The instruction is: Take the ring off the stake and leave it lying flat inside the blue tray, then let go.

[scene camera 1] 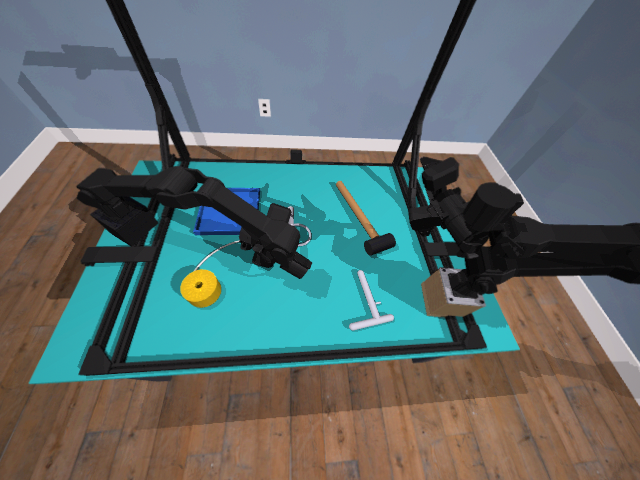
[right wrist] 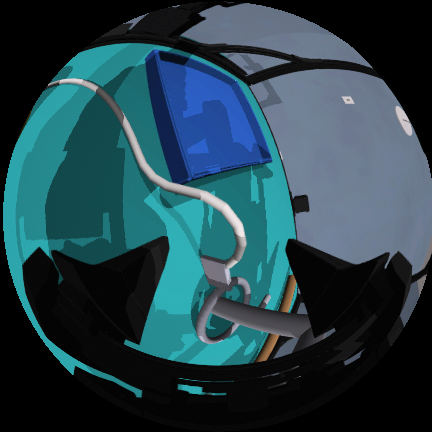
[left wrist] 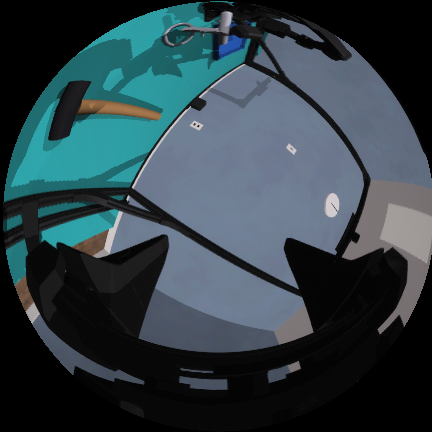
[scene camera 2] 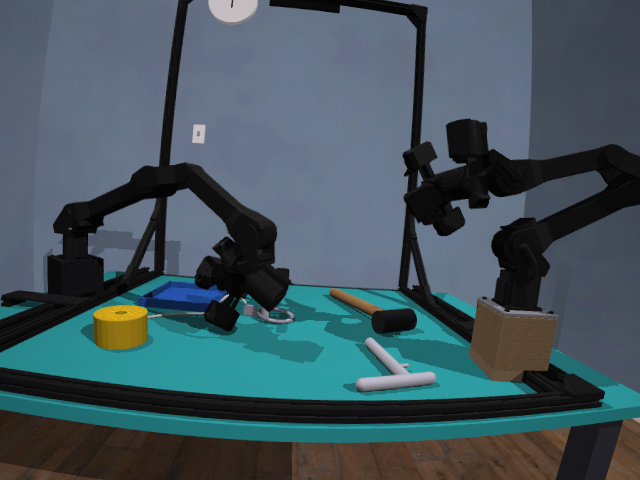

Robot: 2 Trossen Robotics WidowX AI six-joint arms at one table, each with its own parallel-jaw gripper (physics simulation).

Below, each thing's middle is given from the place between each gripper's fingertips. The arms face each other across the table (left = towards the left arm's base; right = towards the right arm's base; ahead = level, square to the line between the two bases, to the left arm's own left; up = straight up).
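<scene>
From my right hand: yellow spool [scene camera 2: 120, 327], 240 mm ahead, 120 mm to the right, 10 mm below. Blue tray [scene camera 2: 186, 296], 50 mm behind, 170 mm to the right, 20 mm below; white cord [right wrist: 223, 207], 110 mm ahead, 80 mm to the right, 10 mm below; stake [right wrist: 283, 323], 10 mm ahead, 70 mm to the left, 10 mm below, same right hand.
From my left hand: stake, 80 mm ahead, 310 mm to the right, 290 mm below; blue tray, 20 mm ahead, 540 mm to the right, 300 mm below; white cord, 180 mm ahead, 450 mm to the right, 290 mm below. Hammer [scene camera 2: 383, 321]: my left gripper 80 mm past it, 80 mm to the left of it, 290 mm above it.
</scene>
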